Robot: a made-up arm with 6 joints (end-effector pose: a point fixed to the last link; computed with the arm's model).
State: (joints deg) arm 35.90 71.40 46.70 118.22 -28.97 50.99
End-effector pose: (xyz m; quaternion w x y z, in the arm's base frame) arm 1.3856 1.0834 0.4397 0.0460 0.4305 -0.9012 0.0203
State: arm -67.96 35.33 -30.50 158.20 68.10 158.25
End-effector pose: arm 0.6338 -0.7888 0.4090 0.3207 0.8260 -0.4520 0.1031
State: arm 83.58 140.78 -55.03 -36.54 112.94 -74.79
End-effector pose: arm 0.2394 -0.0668 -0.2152 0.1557 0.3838 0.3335 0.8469
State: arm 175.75 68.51 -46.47 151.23 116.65 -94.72
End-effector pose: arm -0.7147 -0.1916 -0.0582 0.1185 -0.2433 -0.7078 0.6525
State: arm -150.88 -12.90 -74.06 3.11 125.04 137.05
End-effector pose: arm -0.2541 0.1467 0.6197 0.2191 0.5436 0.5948 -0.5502
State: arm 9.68 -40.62 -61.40 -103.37 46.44 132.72
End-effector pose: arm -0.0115 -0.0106 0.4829 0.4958 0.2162 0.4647 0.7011
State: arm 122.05 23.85 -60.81 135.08 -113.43 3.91
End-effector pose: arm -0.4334 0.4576 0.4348 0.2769 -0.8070 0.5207 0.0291
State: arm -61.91 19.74 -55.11 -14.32 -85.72 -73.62
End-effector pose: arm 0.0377 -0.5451 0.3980 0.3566 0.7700 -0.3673 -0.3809
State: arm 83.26 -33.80 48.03 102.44 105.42 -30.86
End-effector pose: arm -0.1281 -0.6877 1.8342 0.2904 0.9453 0.1432 -0.0397
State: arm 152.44 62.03 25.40 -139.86 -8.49 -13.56
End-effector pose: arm -1.2982 0.4989 0.1109 0.1030 -0.9167 -0.2318 -0.3086
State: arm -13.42 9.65 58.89 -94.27 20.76 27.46
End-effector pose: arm 0.8572 -0.2374 1.6870 0.2734 -0.2660 -0.5902 0.7115
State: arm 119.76 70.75 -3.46 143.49 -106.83 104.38
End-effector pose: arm -0.7947 1.0206 -0.0884 0.4241 -0.4454 0.4504 -0.6472
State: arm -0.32 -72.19 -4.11 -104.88 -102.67 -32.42
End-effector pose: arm -0.4486 0.0626 1.2126 0.5042 -0.4065 0.0244 -0.7615
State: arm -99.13 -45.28 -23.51 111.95 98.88 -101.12
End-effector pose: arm 0.1718 0.1085 1.4334 0.3786 0.1954 0.1949 0.8835
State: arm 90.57 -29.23 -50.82 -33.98 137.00 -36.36
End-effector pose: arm 0.2286 0.0947 0.7601 0.1601 0.1782 0.8367 -0.4926
